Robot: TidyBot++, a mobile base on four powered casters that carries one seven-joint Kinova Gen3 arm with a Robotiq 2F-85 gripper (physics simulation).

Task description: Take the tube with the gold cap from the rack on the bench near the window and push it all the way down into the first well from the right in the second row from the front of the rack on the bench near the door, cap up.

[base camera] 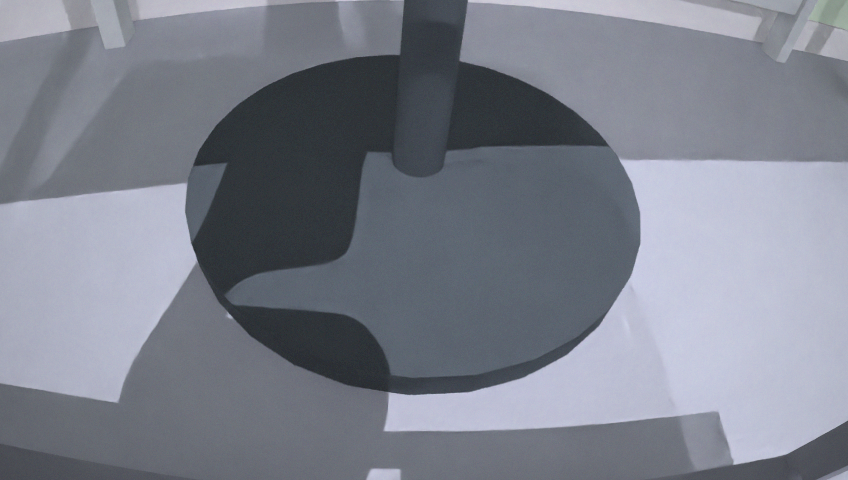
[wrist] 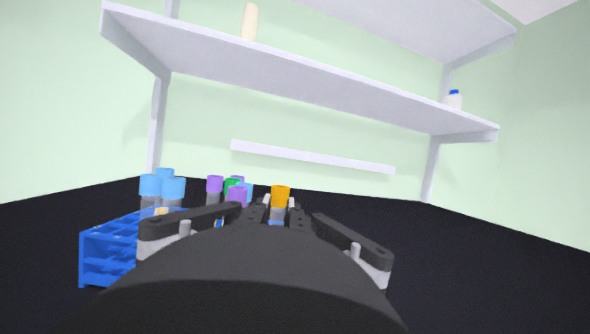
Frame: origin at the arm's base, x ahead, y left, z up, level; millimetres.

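Where they show: gripper, between the fingertips: (wrist: 278,204).
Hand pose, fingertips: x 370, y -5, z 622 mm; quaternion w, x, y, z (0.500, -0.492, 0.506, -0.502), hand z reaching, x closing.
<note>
After its pixels a point has its place.
The tube with the gold cap (wrist: 280,196) @(x 351, y -6, z 636 mm) stands cap up between the fingertips of my gripper (wrist: 278,204) @(x 370, y -5, z 622 mm) in the wrist view. My gripper is shut on this tube, just below the cap. A bit of blue shows below the tube between the fingers; what it belongs to is hidden. A blue rack (wrist: 107,250) @(x 370, y 173, z 544 mm) stands on the black bench (wrist: 475,260) @(x 473, y -440, z 518 mm) to the left of the gripper, partly hidden by the left finger linkage. It holds tubes with light blue caps (wrist: 173,187) @(x 354, y 97, z 629 mm). The tube's lower end and the wells near it are hidden by the gripper.
Behind the left finger are tubes with purple caps (wrist: 215,183) @(x 396, y 75, z 629 mm), a green cap (wrist: 232,185) @(x 392, y 53, z 630 mm) and another light blue cap. A white shelf (wrist: 310,75) @(x 731, y -51, z 955 mm) with a cream bottle (wrist: 249,21) @(x 734, y 174, z 1092 mm) and a white bottle (wrist: 452,100) @(x 926, y -809, z 1088 mm) hangs above the bench. A round stool base (base camera: 505,249) @(x 372, y -98, z -366 mm) with a post stands in the base view.
</note>
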